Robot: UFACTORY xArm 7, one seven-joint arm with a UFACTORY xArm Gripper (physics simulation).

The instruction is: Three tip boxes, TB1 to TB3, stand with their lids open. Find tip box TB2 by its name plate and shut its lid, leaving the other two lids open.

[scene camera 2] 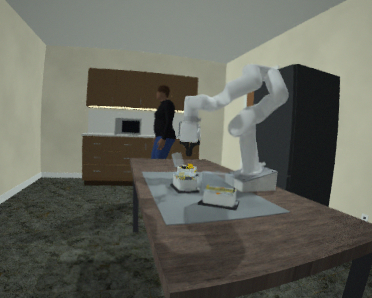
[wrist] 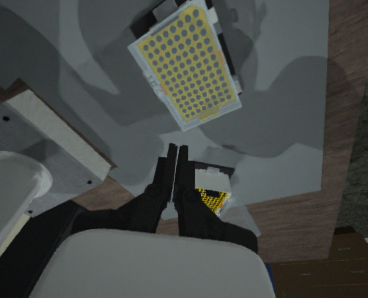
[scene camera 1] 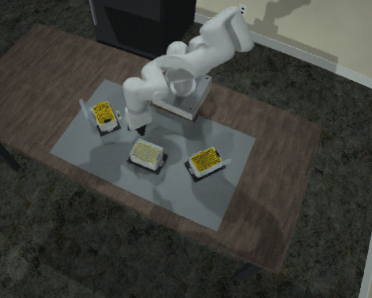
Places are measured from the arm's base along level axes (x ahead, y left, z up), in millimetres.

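Pixels of known places: gripper, between the fingertips: [scene camera 2: 188, 156] [wrist: 177, 155] [scene camera 1: 141, 133]; arm's base, origin of its link: [scene camera 2: 251, 171] [wrist: 17, 175] [scene camera 1: 183, 85].
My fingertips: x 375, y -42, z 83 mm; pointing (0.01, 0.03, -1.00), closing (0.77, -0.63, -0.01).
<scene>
For each thing: its top centre in the pictures, then the offset to it from my fingertips. Level surfaces: height alone.
- middle tip box, centre of its top: [wrist: 181, 84] [scene camera 1: 147, 148] [scene camera 2: 187, 173] dx +14, dy +28, dz -86 mm
- left tip box, centre of its top: [wrist: 200, 205] [scene camera 1: 105, 111] [scene camera 2: 189, 166] dx -99, dy -243, dz -98 mm
- right tip box, centre of its top: [scene camera 2: 221, 187] [scene camera 1: 205, 156] dx -48, dy +271, dz -98 mm
- grey mat, height of its surface: dz -164 mm
- wooden table, height of its surface: dz -167 mm
The middle tip box [scene camera 1: 146, 154] [scene camera 2: 184, 183] [wrist: 188, 65] has its clear lid down over the yellow rack. The left tip box [scene camera 1: 104, 115] [wrist: 213, 181] has its clear lid [scene camera 1: 86, 113] [scene camera 2: 177, 159] [wrist: 243, 215] standing open. The right tip box [scene camera 1: 206, 162] [scene camera 2: 220, 196] also has its lid open, tilted out at its right side in scene camera 1. The name plates are too small or blurred to read, so I cannot tell which box is TB2. My gripper [scene camera 1: 142, 131] [scene camera 2: 189, 153] [wrist: 177, 155] is shut and empty, raised above the mat between the left and middle boxes, apart from both.
The boxes stand on dark bases on a grey mat [scene camera 1: 200, 210] [scene camera 2: 175, 214] on a wooden table [scene camera 1: 270, 150] [scene camera 2: 200, 250]. The arm's base [scene camera 1: 196, 104] [scene camera 2: 260, 181] [wrist: 55, 135] stands at the mat's edge. A dark cabinet [scene camera 1: 140, 22] [scene camera 2: 310, 130] stands behind it. A person [scene camera 2: 164, 120] stands beyond the table.
</scene>
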